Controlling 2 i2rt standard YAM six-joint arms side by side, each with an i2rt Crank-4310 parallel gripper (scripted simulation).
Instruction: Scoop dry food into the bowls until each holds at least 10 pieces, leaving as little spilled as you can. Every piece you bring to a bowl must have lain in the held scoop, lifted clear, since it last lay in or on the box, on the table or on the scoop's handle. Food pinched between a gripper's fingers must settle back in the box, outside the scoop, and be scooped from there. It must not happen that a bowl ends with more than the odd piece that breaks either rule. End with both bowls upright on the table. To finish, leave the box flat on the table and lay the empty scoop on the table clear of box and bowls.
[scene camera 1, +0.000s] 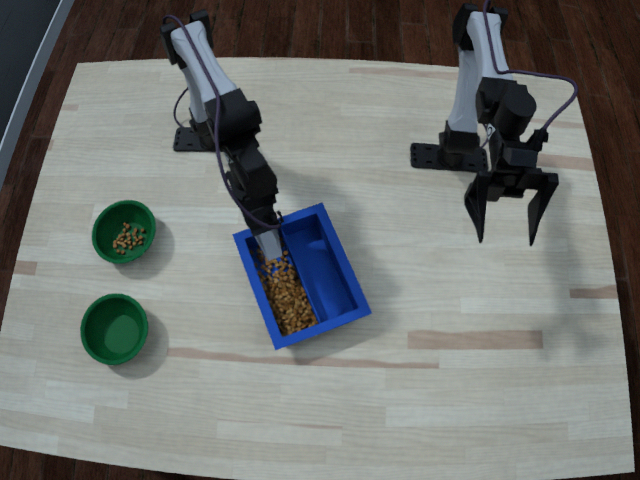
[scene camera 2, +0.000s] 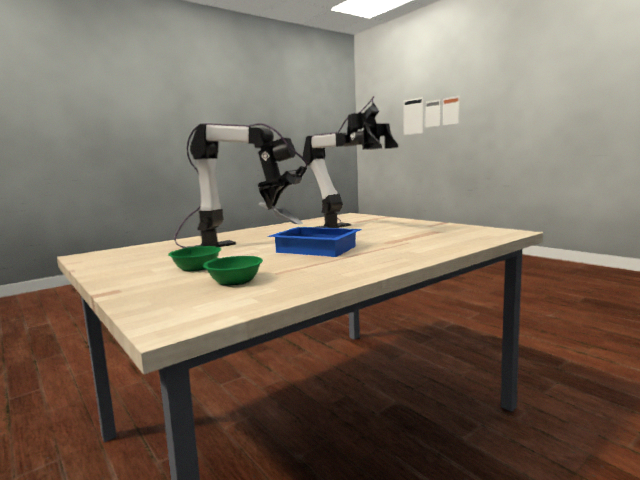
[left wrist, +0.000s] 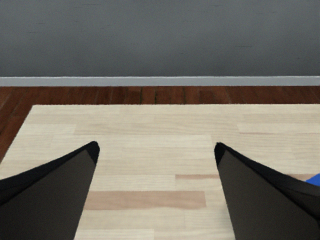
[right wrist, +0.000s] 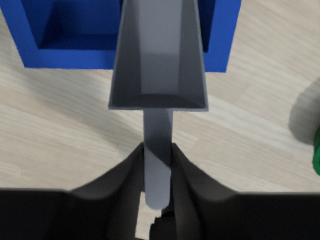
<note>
In view: the left gripper (scene camera 1: 506, 243), the right gripper (scene camera 2: 271, 209), a blue box (scene camera 1: 322, 266), a green bowl (scene camera 1: 109, 224), a grey scoop (right wrist: 159, 68) and a green bowl (scene camera 1: 112, 327).
The blue box is seen too in scene camera 2 (scene camera 2: 317, 241). The left gripper also shows in scene camera 2 (scene camera 2: 390, 146) and in the left wrist view (left wrist: 156, 144). The right gripper shows as well in the right wrist view (right wrist: 158, 145). The left wrist view does not show the grey scoop: it is out of frame.
</note>
